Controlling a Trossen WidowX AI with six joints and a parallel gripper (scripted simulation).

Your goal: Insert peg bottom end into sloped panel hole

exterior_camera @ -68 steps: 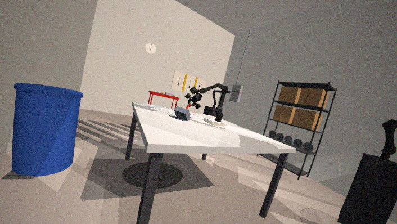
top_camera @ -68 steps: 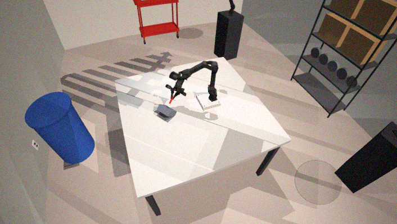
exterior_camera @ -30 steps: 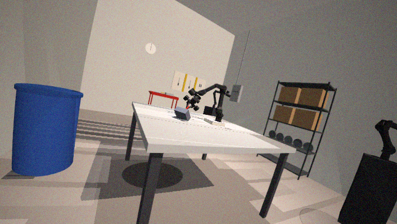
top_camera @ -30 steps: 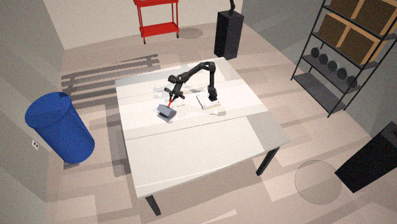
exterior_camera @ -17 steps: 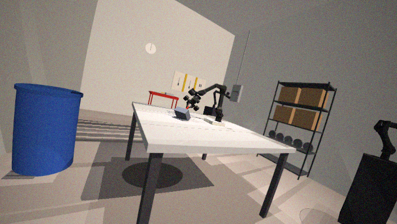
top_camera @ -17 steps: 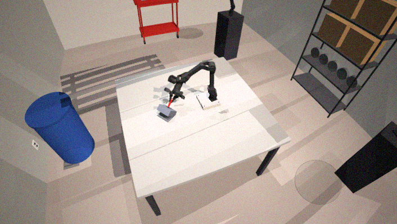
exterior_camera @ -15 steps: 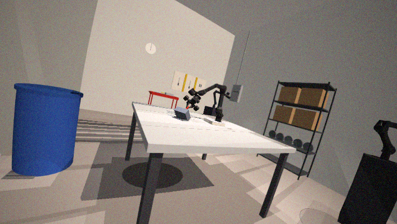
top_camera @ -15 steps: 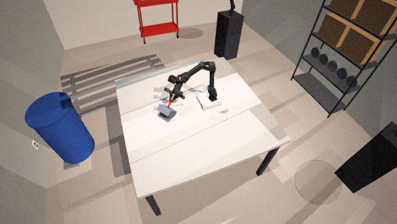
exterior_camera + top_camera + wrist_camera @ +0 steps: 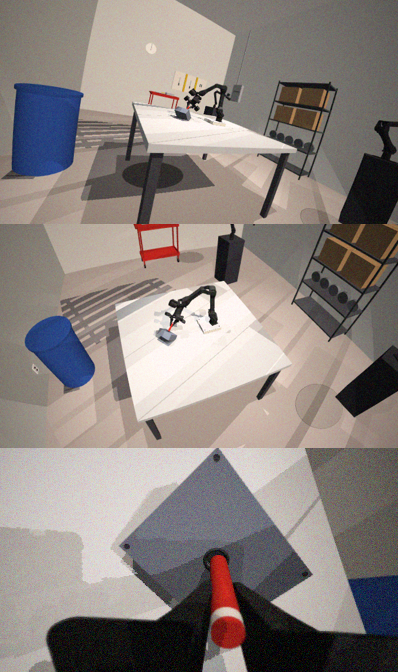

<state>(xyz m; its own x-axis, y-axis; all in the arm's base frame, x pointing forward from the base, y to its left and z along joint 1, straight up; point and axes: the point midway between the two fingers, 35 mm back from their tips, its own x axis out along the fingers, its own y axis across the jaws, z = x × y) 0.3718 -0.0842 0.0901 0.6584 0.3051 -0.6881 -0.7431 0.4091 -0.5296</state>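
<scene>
Now: gripper tip 1 cm past the red round peg and 1 cm below it. From my gripper tip the other things lie so: grey sloped panel: 5 cm ahead, 2 cm to the left, 5 cm below.
</scene>
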